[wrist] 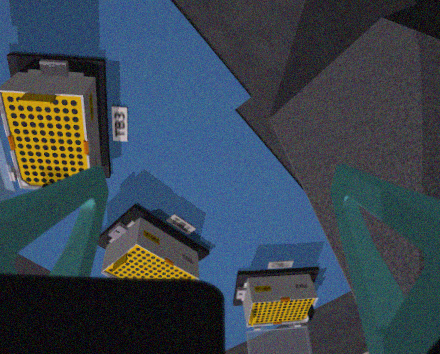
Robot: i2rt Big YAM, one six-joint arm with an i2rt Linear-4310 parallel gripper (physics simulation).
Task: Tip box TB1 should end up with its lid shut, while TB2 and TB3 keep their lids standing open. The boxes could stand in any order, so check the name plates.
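Frame: origin at the arm's base, x right, y ahead, z up, level; millimetres.
Seen in the pictures: gripper, fingertip midpoint: [219,177].
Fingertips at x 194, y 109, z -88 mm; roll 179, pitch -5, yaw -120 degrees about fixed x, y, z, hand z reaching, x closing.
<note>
A point is followed by its place in that frame.
A large tip box [47,137] @(x 205, y 291, z -286 mm) with a yellow perforated top is at the upper left, beside the name plate TB3 [120,124] @(x 157, y 242, z -341 mm). A slice of its clear lid shows at the left edge. A second tip box [160,245] @(x -13, y 305, z -303 mm) sits turned at lower middle; its name plate [181,223] @(x -24, y 275, z -340 mm) is too blurred to read, and its front and lid area are hidden by the black shape. A third tip box [281,300] @(x -235, y 210, z -283 mm) is at lower right, its plate [281,264] @(x -217, y 188, z -341 mm) unreadable. Its clear lid [279,341] @(x -330, y 260, z -259 mm) is open, extending toward the bottom edge. My gripper [219,177] @(x 194, y 109, z -88 mm) is open and empty, its green fingers wide apart above the boxes.
The boxes stand on black bases on a blue mat [200,125] @(x 101, y 162, z -343 mm). A dark grey surface and large grey angular shapes [350,100] @(x 83, y 4, z -261 mm) lie to the right of the mat. A black shape [110,315] covers the lower left of the view.
</note>
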